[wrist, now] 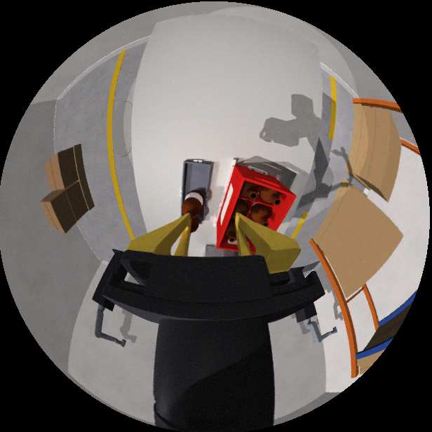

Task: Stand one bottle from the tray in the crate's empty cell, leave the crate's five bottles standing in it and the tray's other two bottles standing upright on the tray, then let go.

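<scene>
The red crate stands right of centre. Several brown bottles stand in its cells, among them one far right bottle and one middle bottle. My right finger covers part of the near cells, so I cannot tell whether every cell is filled. The grey-blue tray lies left of the crate. Two brown bottles stand at its near end: one bottle with a white band, and another behind my left fingertip, mostly hidden. My gripper is partly open and empty, its fingertips above the gap between tray and crate.
The tray and crate stand on a pale table. A grey block shows between the fingers, near the crate's near end. Cardboard boxes are at far left. More large boxes and an orange-framed rack are at right.
</scene>
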